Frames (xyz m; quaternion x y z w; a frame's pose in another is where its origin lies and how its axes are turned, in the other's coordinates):
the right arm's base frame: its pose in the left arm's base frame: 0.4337 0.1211 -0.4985 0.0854 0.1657 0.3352 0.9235
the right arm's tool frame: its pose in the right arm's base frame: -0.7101 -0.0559 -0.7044 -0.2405 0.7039 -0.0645 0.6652
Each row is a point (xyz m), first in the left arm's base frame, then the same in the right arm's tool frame.
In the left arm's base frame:
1: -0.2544 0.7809 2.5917
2: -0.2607 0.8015 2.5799
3: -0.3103 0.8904 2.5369
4: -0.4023 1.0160 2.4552
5: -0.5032 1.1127 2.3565
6: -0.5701 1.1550 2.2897
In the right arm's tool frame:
1: -3.7491 0.2495 -0.0637
2: -3.7431 0.2666 -0.0471
3: -3.7230 0.3587 0.0106
4: -3.6729 0.5092 0.0864
5: -3.5977 0.6536 0.1391
6: -3.5404 0.7380 0.1568

